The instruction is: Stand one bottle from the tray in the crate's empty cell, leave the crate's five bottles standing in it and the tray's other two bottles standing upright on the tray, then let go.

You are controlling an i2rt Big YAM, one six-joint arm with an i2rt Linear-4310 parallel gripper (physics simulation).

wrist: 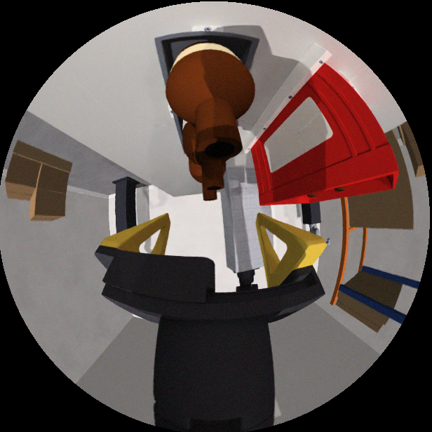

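Note:
The nearest brown bottle stands upright in the grey tray, its neck and dark mouth toward the camera. Parts of the tray's other bottles show behind it, with a neck overlapping another; their bodies are mostly hidden. The red crate stands to the right of the tray. Two small brown bottle tops show at its rim; its cells and the rest of its bottles are hidden. My gripper is open and empty, its yellow fingers wide apart, with the bottle necks beyond and above the gap in the view.
A pale rail with screws runs along the crate's near side. A light grey block-like column shows beyond the fingers. Cardboard boxes are at far left. An orange-framed rack with blue beams and boxes is at right.

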